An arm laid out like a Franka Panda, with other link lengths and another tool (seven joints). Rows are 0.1 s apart.
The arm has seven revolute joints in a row. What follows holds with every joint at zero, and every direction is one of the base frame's.
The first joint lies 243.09 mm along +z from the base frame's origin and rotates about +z.
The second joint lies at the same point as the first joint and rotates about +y.
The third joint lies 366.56 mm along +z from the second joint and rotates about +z.
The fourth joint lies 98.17 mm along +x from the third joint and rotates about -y.
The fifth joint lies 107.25 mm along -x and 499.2 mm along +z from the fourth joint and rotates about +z.
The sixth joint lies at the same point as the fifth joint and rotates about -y.
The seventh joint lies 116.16 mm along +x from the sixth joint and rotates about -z.
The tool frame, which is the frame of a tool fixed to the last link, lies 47 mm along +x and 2 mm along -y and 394.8 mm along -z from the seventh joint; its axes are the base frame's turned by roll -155.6, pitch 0 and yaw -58.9 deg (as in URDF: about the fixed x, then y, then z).
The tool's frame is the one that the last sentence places.
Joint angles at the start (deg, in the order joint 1, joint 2, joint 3, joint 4, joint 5, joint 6, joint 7): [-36.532 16.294 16.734 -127.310 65.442 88.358 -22.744]
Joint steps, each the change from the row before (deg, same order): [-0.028 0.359 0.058 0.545 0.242 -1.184 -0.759]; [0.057 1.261 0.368 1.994 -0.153 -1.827 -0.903]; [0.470 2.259 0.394 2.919 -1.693 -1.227 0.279]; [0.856 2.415 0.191 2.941 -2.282 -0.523 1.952]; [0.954 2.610 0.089 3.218 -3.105 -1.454 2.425]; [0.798 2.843 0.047 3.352 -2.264 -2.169 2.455]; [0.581 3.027 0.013 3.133 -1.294 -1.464 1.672]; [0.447 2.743 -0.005 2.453 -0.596 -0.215 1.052]
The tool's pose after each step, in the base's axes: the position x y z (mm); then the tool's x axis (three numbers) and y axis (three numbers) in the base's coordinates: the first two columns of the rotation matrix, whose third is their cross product. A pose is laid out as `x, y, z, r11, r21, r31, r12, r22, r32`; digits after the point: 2 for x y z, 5 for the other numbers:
649.80, 173.63, 65.01, 0.01382, -0.13348, -0.99095, -0.91547, 0.39689, -0.06623
654.47, 179.55, 78.41, 0.04515, -0.10592, -0.99335, -0.92376, 0.37412, -0.08188
656.09, 185.70, 79.43, 0.05566, -0.09712, -0.99372, -0.93921, 0.33262, -0.08512
655.68, 190.83, 70.74, 0.03502, -0.10745, -0.99359, -0.95511, 0.28905, -0.06492
647.71, 195.83, 61.68, 0.00568, -0.11907, -0.99287, -0.97321, 0.22755, -0.03285
641.54, 199.93, 57.70, -0.02801, -0.11625, -0.99283, -0.98475, 0.17383, 0.00743
642.42, 201.59, 51.40, -0.05364, -0.10867, -0.99263, -0.98912, 0.14214, 0.03789
648.79, 202.19, 40.16, -0.07189, -0.10556, -0.99181, -0.98946, 0.13284, 0.05758

